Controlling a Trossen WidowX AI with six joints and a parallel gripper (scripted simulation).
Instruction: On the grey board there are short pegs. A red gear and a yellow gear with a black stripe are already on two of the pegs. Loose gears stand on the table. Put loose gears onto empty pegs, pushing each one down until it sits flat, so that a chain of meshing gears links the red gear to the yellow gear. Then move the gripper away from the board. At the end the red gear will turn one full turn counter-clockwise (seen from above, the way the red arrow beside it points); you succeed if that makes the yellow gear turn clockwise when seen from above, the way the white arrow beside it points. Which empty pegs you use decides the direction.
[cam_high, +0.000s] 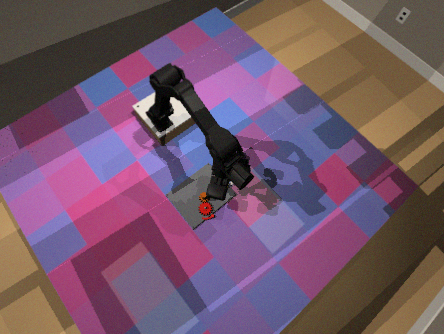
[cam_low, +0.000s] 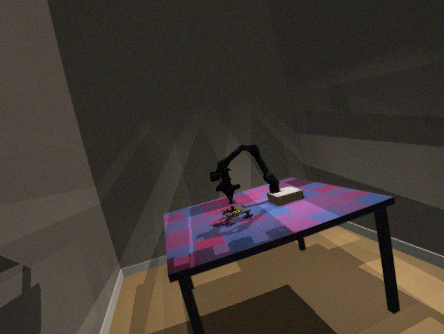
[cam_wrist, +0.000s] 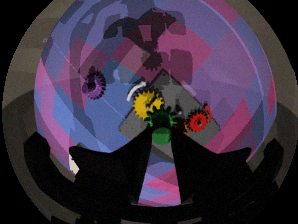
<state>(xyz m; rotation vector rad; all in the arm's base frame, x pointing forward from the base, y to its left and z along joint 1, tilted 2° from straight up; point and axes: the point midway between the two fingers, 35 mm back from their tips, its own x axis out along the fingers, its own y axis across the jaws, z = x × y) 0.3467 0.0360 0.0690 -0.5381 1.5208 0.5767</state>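
The orange gear is 1 cm behind my gripper tip, 7 cm to the right of it and 9 cm below it. Round my gripper tip: grey board (3 cm behind, 7 cm to the right, 11 cm below); then yellow gear (2 cm behind, 1 cm to the left, 10 cm below); then green gear (1 cm below).
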